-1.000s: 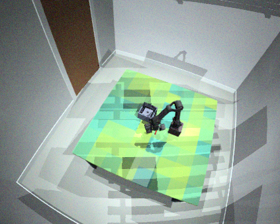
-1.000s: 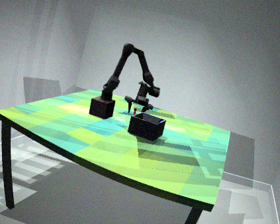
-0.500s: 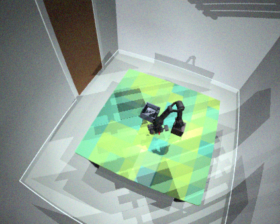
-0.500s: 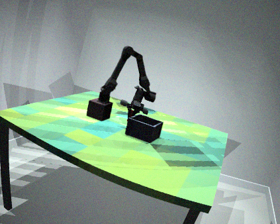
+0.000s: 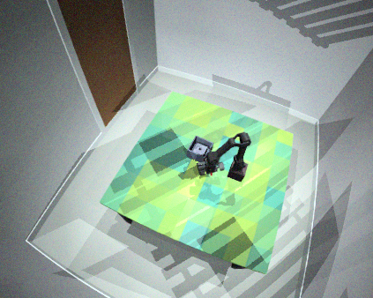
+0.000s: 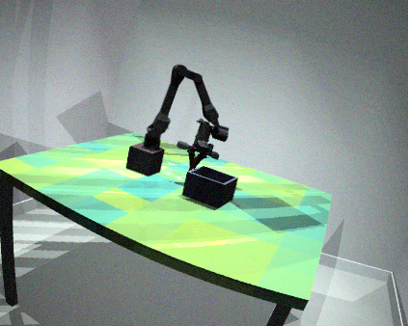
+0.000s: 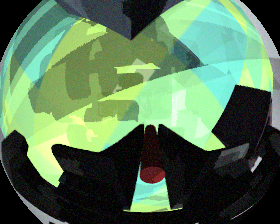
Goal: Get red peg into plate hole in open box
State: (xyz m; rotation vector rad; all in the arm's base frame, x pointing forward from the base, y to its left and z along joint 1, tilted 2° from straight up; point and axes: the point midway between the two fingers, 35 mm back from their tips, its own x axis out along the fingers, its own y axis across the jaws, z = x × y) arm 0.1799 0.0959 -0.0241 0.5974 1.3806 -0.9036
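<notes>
My gripper tip is now 160 mm to the left of the dark box, 150 mm short of it and 20 mm above it. Also, from my gripper tip: red peg: 10 mm to the left, 10 mm above.
</notes>
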